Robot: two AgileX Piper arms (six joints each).
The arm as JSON. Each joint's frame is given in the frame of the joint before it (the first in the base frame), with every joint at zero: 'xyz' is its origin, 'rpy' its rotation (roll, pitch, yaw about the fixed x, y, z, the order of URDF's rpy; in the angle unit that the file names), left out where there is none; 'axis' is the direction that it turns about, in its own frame. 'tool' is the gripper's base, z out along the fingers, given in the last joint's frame.
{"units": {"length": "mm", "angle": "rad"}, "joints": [
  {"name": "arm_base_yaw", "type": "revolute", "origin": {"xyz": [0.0, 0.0, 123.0]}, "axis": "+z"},
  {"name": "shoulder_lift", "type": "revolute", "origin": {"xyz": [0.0, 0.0, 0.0]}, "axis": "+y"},
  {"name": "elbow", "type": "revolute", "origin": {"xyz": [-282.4, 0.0, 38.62]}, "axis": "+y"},
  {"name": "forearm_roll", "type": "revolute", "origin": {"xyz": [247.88, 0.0, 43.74]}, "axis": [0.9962, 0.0, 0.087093]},
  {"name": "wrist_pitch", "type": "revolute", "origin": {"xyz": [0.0, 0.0, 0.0]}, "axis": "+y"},
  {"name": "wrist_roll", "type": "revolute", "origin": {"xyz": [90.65, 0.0, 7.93]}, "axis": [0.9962, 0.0, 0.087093]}
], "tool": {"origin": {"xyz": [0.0, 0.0, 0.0], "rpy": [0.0, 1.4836, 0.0]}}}
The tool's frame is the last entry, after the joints.
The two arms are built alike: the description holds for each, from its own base.
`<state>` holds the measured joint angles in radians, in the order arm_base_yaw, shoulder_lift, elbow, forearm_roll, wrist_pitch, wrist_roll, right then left.
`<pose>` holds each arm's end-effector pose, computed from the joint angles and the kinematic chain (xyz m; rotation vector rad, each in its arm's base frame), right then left.
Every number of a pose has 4 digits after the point. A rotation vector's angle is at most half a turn.
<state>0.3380 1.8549 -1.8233 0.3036 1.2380 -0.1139 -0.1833 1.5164 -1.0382 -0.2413 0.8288 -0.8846</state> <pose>0.3685 0.1568 0.3389 -0.5587 2.6949 0.4827 0.2876 -0.0696 0.2482 -1.1736 2.6519 -0.5199</pose>
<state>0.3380 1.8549 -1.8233 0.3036 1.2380 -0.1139 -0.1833 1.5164 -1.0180 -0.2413 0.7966 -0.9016</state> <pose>0.3685 0.1568 0.3389 -0.5587 2.6949 0.4827 0.2871 -0.0690 0.2437 -1.1992 2.6294 -0.5256</pose>
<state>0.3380 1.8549 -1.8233 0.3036 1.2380 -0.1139 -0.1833 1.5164 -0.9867 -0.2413 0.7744 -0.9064</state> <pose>0.3685 0.1568 0.3389 -0.5587 2.6949 0.4827 0.2839 -0.0681 0.2359 -1.2160 2.6310 -0.5159</pose>
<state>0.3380 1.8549 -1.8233 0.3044 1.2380 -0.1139 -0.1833 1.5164 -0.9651 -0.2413 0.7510 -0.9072</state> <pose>0.3685 0.1568 0.3389 -0.5585 2.6949 0.4838 0.2822 -0.0674 0.2308 -1.2219 2.6255 -0.5129</pose>
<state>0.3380 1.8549 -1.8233 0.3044 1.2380 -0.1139 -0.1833 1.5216 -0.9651 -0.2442 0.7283 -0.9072</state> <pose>0.3685 0.1568 0.3389 -0.5585 2.6949 0.4838 0.2847 -0.0677 0.2300 -1.2210 2.6074 -0.5240</pose>
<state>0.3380 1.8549 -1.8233 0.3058 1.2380 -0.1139 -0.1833 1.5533 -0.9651 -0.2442 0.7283 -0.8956</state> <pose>0.3684 0.1569 0.3389 -0.5582 2.6948 0.4858 0.2879 -0.0683 0.2207 -1.2212 2.6384 -0.4991</pose>
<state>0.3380 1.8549 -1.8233 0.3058 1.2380 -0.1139 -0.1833 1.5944 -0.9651 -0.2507 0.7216 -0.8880</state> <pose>0.3684 0.1569 0.3389 -0.5582 2.6948 0.4858 0.2922 -0.0693 0.2087 -1.2359 2.6674 -0.4781</pose>
